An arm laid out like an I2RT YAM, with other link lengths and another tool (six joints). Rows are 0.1 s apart.
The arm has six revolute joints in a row. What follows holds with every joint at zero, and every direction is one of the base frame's.
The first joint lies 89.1 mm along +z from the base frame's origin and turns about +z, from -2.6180 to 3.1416 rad.
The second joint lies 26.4 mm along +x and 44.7 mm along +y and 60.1 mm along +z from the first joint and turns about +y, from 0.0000 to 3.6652 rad.
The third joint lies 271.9 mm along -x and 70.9 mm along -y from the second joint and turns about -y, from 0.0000 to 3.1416 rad.
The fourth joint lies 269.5 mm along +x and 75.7 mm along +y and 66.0 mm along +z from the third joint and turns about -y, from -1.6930 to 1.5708 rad.
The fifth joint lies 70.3 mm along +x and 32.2 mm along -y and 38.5 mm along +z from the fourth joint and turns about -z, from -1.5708 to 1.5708 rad.
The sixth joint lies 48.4 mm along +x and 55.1 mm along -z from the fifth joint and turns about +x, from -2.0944 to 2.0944 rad.
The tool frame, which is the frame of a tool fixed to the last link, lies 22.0 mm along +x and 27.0 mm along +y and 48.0 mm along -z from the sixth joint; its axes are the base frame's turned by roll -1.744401, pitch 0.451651 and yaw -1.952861 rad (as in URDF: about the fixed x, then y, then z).
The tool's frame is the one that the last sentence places.
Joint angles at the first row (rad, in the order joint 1, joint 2, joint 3, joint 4, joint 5, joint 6):
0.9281, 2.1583, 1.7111, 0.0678, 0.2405, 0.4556
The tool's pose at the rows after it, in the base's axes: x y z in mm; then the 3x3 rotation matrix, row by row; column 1 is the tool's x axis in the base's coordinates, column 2 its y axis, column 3 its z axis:
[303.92, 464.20, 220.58], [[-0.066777, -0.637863, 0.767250], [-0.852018, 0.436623, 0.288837], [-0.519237, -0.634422, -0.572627]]
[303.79, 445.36, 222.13], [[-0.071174, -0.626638, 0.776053], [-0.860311, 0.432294, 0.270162], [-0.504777, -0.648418, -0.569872]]
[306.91, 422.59, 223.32], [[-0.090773, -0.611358, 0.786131], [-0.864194, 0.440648, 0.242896], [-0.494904, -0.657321, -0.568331]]
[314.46, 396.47, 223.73], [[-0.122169, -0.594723, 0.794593], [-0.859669, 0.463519, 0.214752], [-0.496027, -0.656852, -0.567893]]
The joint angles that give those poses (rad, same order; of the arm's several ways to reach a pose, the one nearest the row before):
0.9131, 2.0952, 1.6274, 0.0811, 0.2513, 0.4402
0.8929, 2.0376, 1.5520, 0.0965, 0.2500, 0.4187
0.8617, 1.9767, 1.4724, 0.1132, 0.2500, 0.4050
0.8154, 1.9187, 1.3934, 0.1360, 0.2407, 0.4019

